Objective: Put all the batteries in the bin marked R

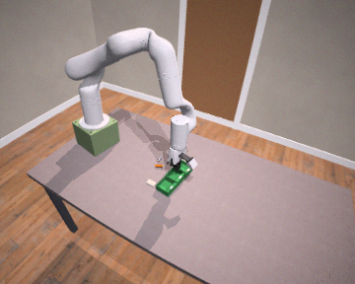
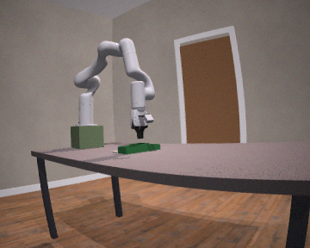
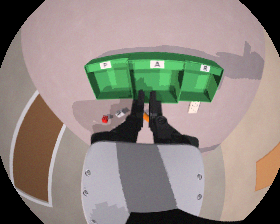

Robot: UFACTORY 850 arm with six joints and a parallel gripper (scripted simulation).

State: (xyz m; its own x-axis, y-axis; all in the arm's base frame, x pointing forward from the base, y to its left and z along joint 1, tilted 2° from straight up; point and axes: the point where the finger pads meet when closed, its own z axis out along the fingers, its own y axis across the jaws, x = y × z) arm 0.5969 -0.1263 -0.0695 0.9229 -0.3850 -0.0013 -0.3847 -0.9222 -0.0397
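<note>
My hand is 120 mm past the orange battery, 90 mm above it and 50 mm to the right of it. From my hand the other things lie so: grey piece: 140 mm behind, 110 mm to the left, 90 mm below; green three-compartment bin: 70 mm below, 20 mm to the right; pale block: 120 mm behind, 90 mm to the right, 90 mm below.
</note>
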